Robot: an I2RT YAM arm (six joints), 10 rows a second.
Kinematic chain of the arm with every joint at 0, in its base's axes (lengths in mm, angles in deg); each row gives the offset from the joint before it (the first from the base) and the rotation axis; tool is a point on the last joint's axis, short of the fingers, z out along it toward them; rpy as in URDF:
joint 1: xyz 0 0 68 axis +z
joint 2: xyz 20 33.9 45.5 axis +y
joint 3: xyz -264 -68.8 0 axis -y
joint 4: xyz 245 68.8 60 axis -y
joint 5: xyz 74 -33.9 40.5 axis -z
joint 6: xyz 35.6 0 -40.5 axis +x
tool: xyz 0 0 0 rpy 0 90 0
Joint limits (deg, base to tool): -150..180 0..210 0..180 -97..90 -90..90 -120..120
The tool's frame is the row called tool.
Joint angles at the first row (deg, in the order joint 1, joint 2, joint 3, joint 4, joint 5, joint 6):
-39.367, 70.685, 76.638, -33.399, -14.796, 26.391
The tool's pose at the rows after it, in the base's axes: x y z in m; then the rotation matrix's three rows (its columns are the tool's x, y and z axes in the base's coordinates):
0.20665 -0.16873 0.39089; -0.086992 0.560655 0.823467; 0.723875 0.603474 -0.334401; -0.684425 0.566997 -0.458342
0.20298 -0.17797 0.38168; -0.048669 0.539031 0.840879; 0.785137 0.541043 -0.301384; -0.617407 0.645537 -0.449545
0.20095 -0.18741 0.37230; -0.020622 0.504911 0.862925; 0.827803 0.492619 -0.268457; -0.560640 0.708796 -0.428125
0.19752 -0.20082 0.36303; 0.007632 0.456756 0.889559; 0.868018 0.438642 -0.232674; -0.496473 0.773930 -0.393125
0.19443 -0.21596 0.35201; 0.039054 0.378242 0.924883; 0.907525 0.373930 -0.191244; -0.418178 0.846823 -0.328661
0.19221 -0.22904 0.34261; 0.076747 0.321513 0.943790; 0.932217 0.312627 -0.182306; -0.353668 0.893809 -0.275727
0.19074 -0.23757 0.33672; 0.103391 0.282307 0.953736; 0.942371 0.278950 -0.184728; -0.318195 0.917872 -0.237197
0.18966 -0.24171 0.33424; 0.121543 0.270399 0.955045; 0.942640 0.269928 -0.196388; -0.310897 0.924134 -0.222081
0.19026 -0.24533 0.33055; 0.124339 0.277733 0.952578; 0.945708 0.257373 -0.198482; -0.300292 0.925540 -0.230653
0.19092 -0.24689 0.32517; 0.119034 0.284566 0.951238; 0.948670 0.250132 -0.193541; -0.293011 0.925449 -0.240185
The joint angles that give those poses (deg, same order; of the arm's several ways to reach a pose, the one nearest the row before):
-41.488, 70.670, 75.421, -33.416, -17.159, 30.477
-44.023, 70.914, 73.376, -31.369, -21.571, 34.800
-46.255, 71.421, 71.196, -28.211, -25.962, 38.321
-49.258, 72.457, 69.184, -24.175, -31.475, 42.146
-52.325, 73.780, 66.293, -17.150, -37.963, 47.964
-54.523, 75.182, 63.910, -10.333, -41.511, 53.705
-55.833, 76.188, 62.292, -5.114, -43.266, 57.594
-56.449, 76.643, 61.613, -2.775, -43.423, 58.957
-56.727, 77.472, 61.678, -2.726, -43.435, 59.055
-56.799, 78.005, 61.185, -2.560, -43.628, 58.789

